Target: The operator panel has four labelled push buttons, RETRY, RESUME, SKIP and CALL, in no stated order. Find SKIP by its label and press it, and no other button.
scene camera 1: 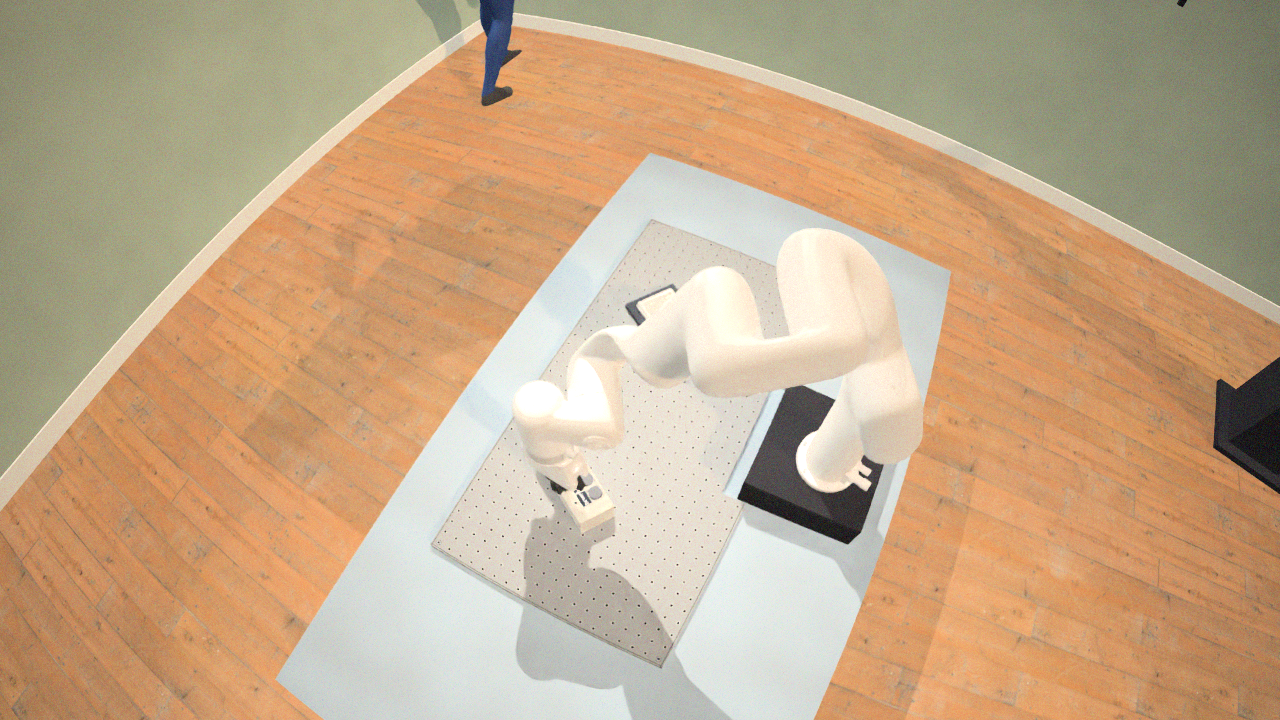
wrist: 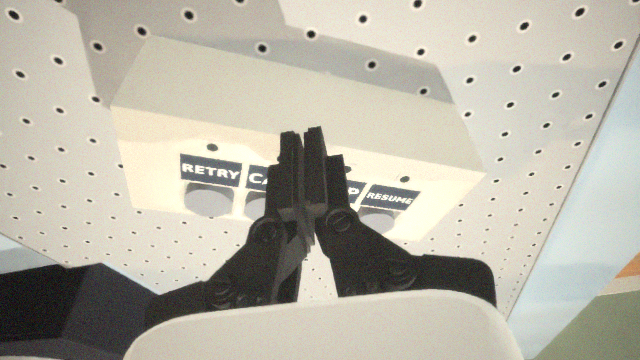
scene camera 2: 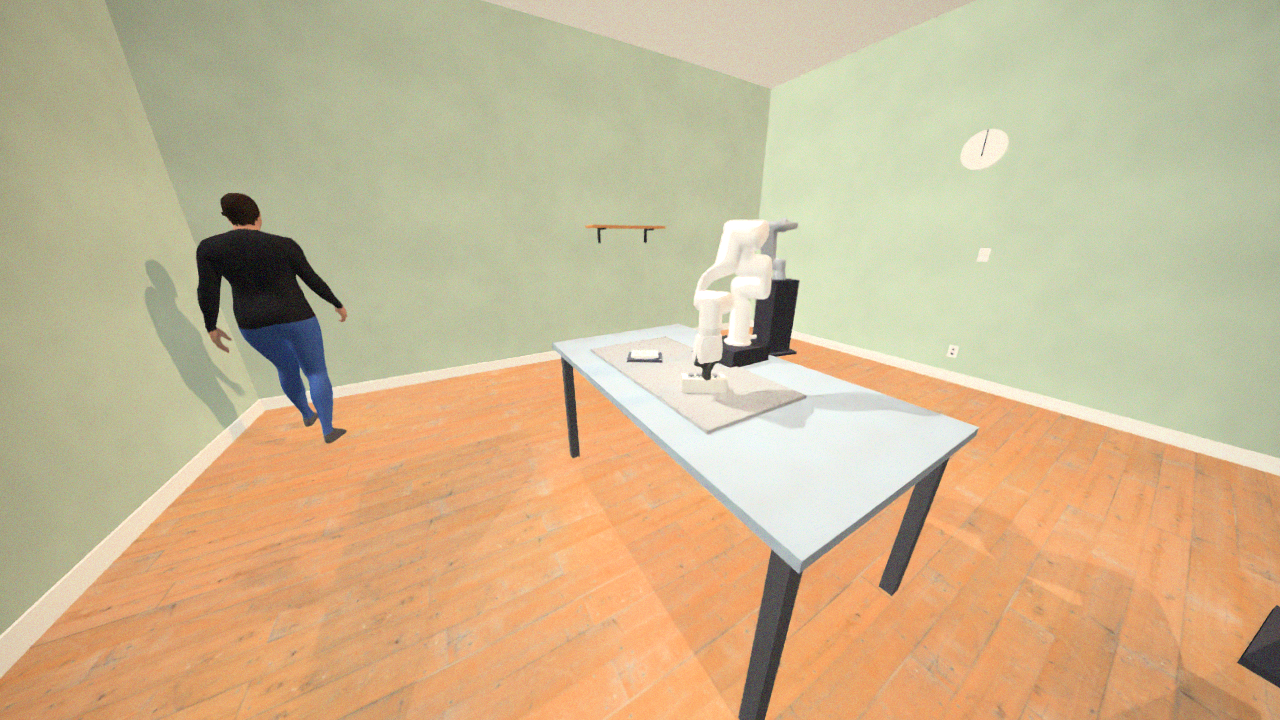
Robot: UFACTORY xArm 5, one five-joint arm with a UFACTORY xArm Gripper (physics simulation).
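Frame: origin at the arm's base, x left, y ahead, z down, level; centimetres.
Where they show: gripper, fingertip midpoint: [scene camera 1: 561,486] [wrist: 308,152] [scene camera 2: 706,379]; arm's base, link origin: [scene camera 1: 827,461] [scene camera 2: 737,342].
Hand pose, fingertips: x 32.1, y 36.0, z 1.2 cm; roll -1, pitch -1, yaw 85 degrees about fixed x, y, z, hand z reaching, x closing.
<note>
Each offset is from my fingertips to the top centre of the thing. Level surfaces: height alone.
The cream operator panel @(dx -2.7, dy -0.6, dz -0.3 cm) [scene camera 1: 592,514] [scene camera 2: 693,385] [wrist: 295,95] sits on the perforated board. In the wrist view its labels run RETRY @(dx -0.6, dy -4.6, dz +0.0 cm) [wrist: 210,170], CALL @(dx -1.7, dy -1.8, dz +0.0 cm) [wrist: 257,177], partly covered, one with a P showing [wrist: 354,191], consistent with SKIP, and RESUME @(dx -3.9, dy +3.8, dz +0.0 cm) [wrist: 391,198]. The grey RETRY button @(dx -2.7, dy -5.4, dz -0.3 cm) [wrist: 209,201] and RESUME button @(dx -6.0, dy +3.0, dz -0.3 cm) [wrist: 378,221] show; the CALL button @(dx -3.8, dy -2.6, dz -0.3 cm) [wrist: 255,206] is partly covered. The SKIP button is hidden behind the fingers. My gripper [scene camera 2: 706,372] [wrist: 308,152] is shut and empty, fingers over the panel between CALL and SKIP. Contact with a button cannot be told.
The perforated board @(dz +5.3 cm) [scene camera 1: 662,438] [scene camera 2: 716,416] lies on the pale blue table @(dz +6.6 cm) [scene camera 1: 778,608] [scene camera 2: 805,474]. A dark tray with a pale insert @(dx -43.7, dy +8.0, dz +2.7 cm) [scene camera 1: 657,305] [scene camera 2: 644,355] lies farther along the board. The black arm base [scene camera 1: 769,465] stands beside it. A person [scene camera 1: 494,53] [scene camera 2: 268,277] stands off the table.
</note>
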